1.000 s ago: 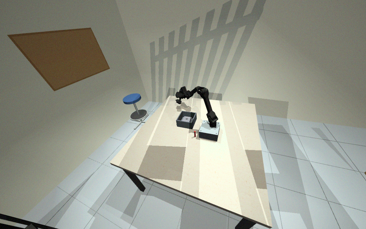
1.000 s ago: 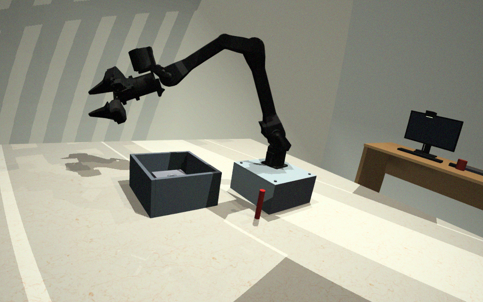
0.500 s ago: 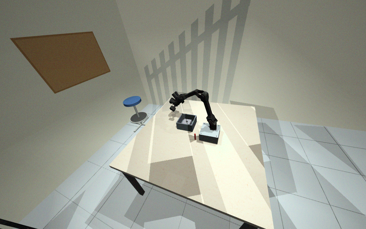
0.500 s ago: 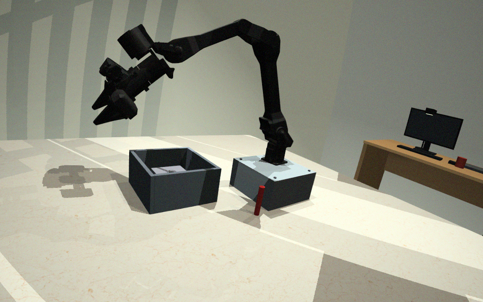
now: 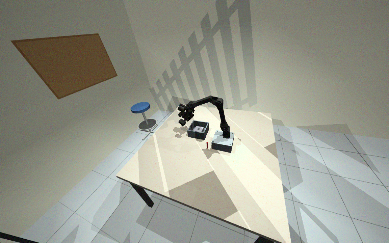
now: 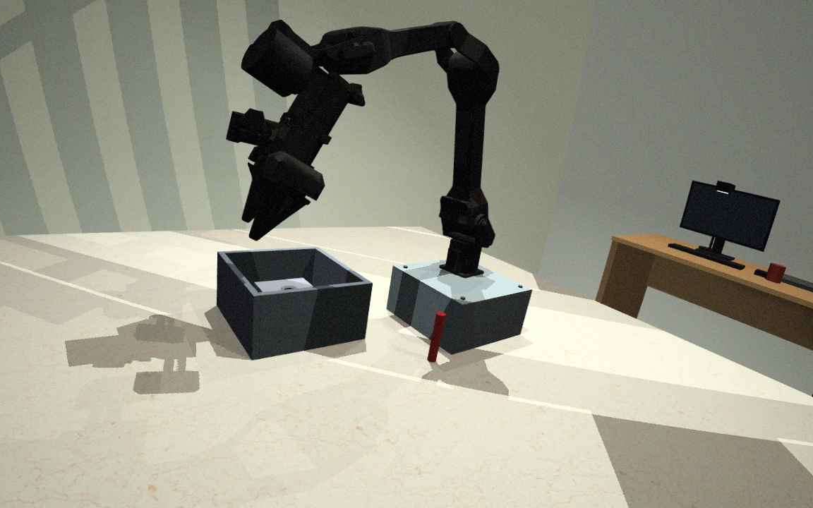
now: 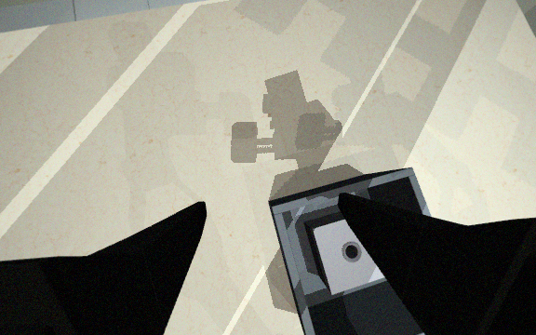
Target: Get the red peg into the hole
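The red peg lies 25 cm behind my gripper tip, 13 cm to the left of it and 15 cm below it. The rest, counted from my gripper tip: dark box (12 cm behind, 8 cm to the right, 16 cm below); then light plate (12 cm behind, 8 cm to the right, 14 cm below).
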